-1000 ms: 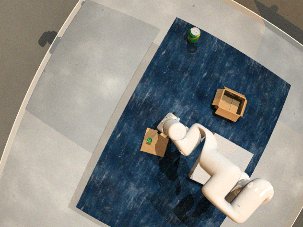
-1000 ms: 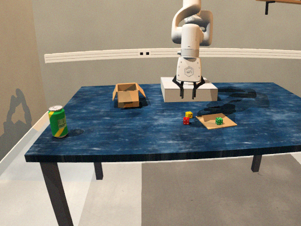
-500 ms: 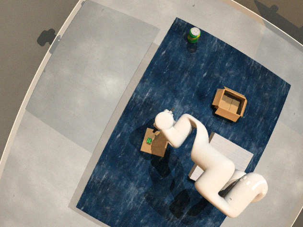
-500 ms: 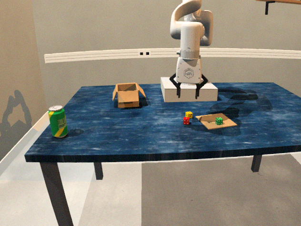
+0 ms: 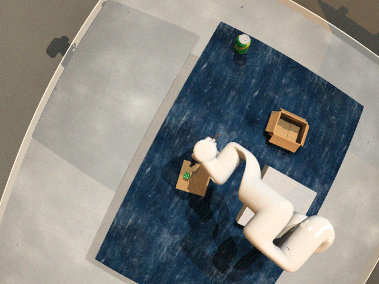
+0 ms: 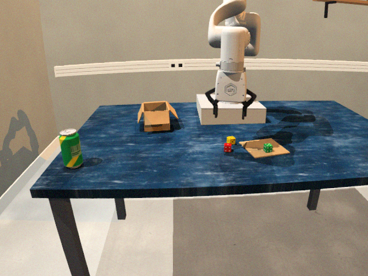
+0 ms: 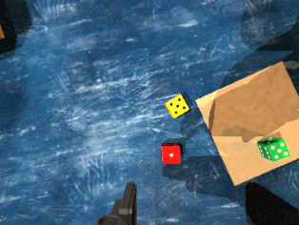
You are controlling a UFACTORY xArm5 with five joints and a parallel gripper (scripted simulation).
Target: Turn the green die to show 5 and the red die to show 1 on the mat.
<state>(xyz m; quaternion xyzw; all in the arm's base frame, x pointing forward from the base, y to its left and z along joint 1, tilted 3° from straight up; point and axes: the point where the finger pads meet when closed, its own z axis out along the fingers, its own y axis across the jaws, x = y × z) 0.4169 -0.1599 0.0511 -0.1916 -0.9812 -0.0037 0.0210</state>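
My gripper is now 13 cm above the red die and 1 cm past it. From my hand the other things lie so: mat (14 cm to the left, 14 cm below); then yellow die (13 cm below, 7 cm behind, 4 cm to the left); then green die (14 cm to the left, 12 cm below, 4 cm ahead).
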